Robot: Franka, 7 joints.
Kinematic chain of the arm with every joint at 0, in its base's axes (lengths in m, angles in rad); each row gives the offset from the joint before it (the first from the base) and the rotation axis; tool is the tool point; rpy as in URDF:
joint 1: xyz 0 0 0.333 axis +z
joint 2: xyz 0 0 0 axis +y
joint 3: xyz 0 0 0.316 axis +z
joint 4: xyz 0.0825 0 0 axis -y
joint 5: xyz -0.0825 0 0.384 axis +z
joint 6: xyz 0 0 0 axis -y
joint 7: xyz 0.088 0 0 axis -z
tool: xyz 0 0 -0.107 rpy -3.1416 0 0
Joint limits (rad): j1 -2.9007..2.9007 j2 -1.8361..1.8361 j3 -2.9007..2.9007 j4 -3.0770..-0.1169 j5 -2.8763..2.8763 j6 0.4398..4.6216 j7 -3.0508..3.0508
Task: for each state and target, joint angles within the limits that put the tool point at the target. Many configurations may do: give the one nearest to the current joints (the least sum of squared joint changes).
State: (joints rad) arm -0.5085 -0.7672 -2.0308 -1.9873 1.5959 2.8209 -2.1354
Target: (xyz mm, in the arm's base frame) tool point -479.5 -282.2 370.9
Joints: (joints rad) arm -0.6193 -0.3024 -1.8207 -2.1519 1.6687 3.0113 -2.1354
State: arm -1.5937 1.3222 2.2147 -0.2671 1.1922 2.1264 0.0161
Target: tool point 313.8 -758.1 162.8
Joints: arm -1.2792 1.8361 1.6652 -0.1169 1.0031 2.0874 0.0161
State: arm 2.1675 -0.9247 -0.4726 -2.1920 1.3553 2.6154 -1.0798
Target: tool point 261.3 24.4 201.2
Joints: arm 1.3078 -0.5176 -1.1484 -3.0091 1.5588 3.1399 -1.0798
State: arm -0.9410 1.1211 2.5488 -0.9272 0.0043 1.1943 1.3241
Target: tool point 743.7 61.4 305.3
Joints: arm -0.4749 1.8361 1.9608 -0.7544 -0.1750 1.3802 1.3241
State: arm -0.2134 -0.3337 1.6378 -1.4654 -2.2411 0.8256 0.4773
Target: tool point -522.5 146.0 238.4
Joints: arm 0.4473 -0.8836 2.5480 -2.1463 -2.1984 0.7261 0.4773
